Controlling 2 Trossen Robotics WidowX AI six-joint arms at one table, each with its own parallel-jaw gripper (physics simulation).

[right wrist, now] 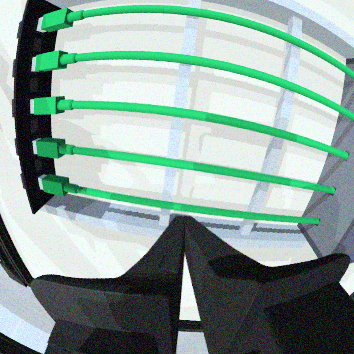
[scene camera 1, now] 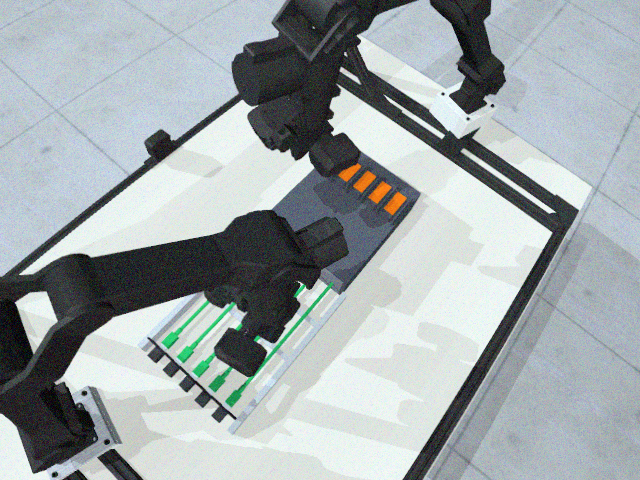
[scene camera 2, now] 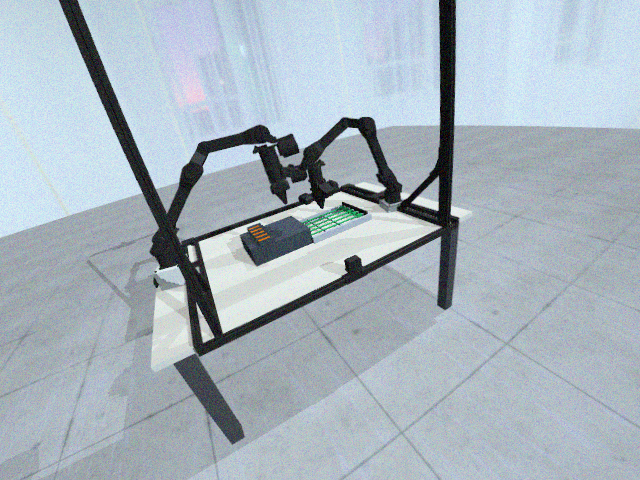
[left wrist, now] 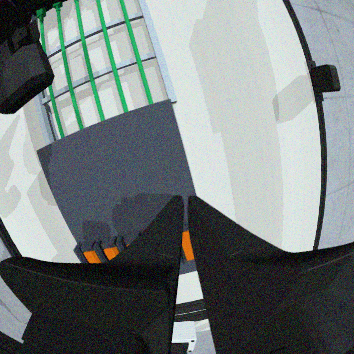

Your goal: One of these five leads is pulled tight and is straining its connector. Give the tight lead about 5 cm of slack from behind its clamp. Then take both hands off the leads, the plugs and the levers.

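Places are measured from the left arm's base along level axes (x ahead, y left, z up), in metres.
Pixels of known places: left gripper, fingertip midpoint: (scene camera 1: 296,157) (scene camera 2: 286,203) (left wrist: 183,203); right gripper, fingertip midpoint: (right wrist: 182,222) (scene camera 1: 273,331) (scene camera 2: 322,208) (left wrist: 38,48); left arm's base at its link origin: (scene camera 1: 467,100) (scene camera 2: 170,263) (left wrist: 175,346); right arm's base at its link origin: (scene camera 1: 70,432) (scene camera 2: 393,200).
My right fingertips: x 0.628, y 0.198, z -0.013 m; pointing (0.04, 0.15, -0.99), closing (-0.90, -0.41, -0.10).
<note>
Ahead of a thing's pixels: the offset from my right fingertips to its middle. "pt": to the spot under its first point. Level surfaces: height alone.
Five green leads (scene camera 1: 310,311) (left wrist: 117,70) (right wrist: 215,117) run from green plugs {pt 0.120 m ahead, 0.020 m right, 0.034 m down} (right wrist: 47,106) (scene camera 1: 233,397) to a dark grey clamp box {0.233 m back, 0.126 m right, 0.020 m down} (scene camera 1: 356,242) (scene camera 2: 279,245) (left wrist: 115,160). I cannot tell which lead is tight. Orange levers (scene camera 1: 379,192) (scene camera 2: 258,233) (left wrist: 188,245) lie at the box's far end; one is hidden in scene camera 1. My left gripper (left wrist: 183,203) (scene camera 2: 283,201) is shut and empty, above the box near the levers. My right gripper (right wrist: 182,222) (scene camera 2: 321,205) is shut and empty above the frame, its tips appearing beside the lowest lead in the right wrist view.
A black connector panel {0.143 m ahead, 0.013 m right, 0.041 m down} (right wrist: 44,85) holds the plugs. A pale frame (scene camera 1: 273,382) (scene camera 2: 341,228) with crossbars lies under the leads. The right arm (scene camera 1: 155,273) covers parts of the leads and box in scene camera 1. Black rails (scene camera 1: 491,330) edge the white table {0.063 m down} (scene camera 1: 392,372).
</note>
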